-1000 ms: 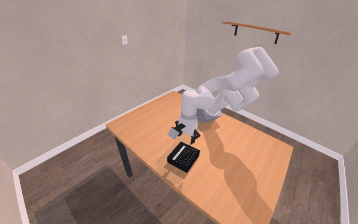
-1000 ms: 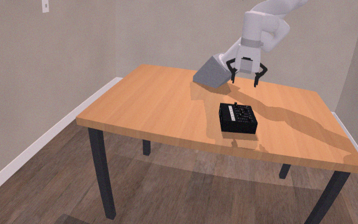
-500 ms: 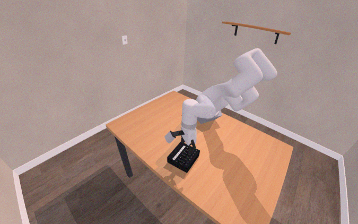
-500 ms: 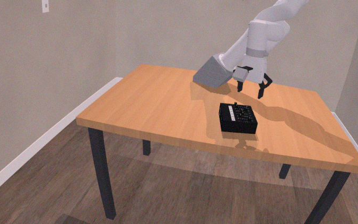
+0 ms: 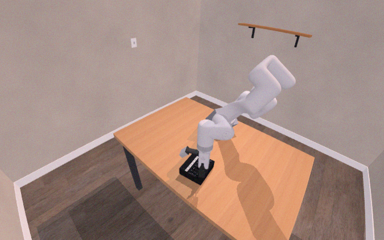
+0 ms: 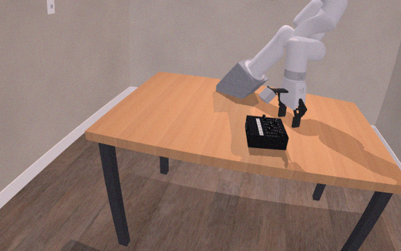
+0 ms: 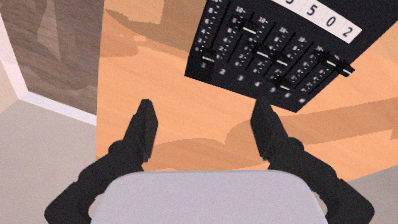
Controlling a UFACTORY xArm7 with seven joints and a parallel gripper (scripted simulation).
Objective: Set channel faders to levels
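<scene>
My gripper is now 50 mm above the fader 1 cap, 20 mm to the left of it and 10 mm short of it. Also, from my hand: fader 2 cap 60 mm to the right, 50 mm below, 10 mm behind; fader 4 cap 50 mm to the right, 50 mm below, 50 mm behind; fader 3 cap 50 mm to the right, 50 mm below, 30 mm behind.
</scene>
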